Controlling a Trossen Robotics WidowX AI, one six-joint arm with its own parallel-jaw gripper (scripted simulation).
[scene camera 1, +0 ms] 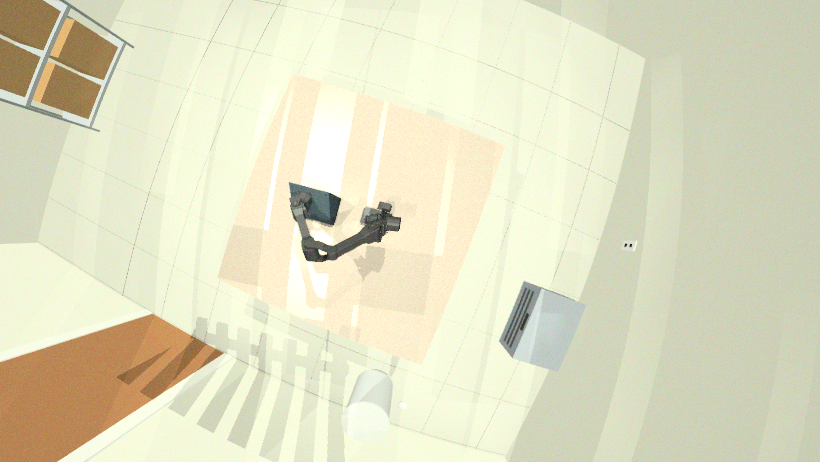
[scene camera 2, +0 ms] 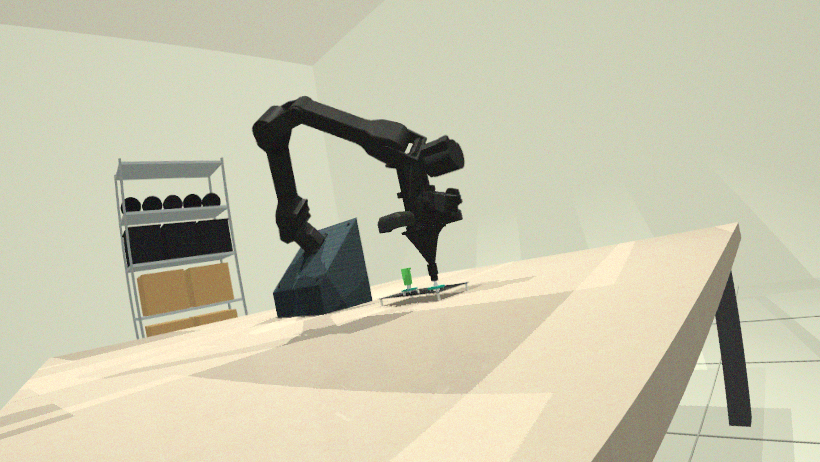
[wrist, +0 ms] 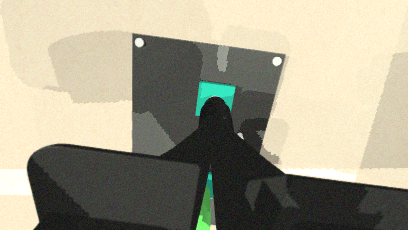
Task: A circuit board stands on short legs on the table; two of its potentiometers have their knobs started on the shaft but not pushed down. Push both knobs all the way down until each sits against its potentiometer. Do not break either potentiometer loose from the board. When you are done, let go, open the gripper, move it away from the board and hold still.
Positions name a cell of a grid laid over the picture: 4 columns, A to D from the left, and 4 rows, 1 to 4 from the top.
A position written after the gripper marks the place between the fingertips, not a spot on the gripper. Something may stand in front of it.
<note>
In view: the gripper (scene camera 2: C3).
The gripper is seen too in the wrist view (wrist: C3).
</note>
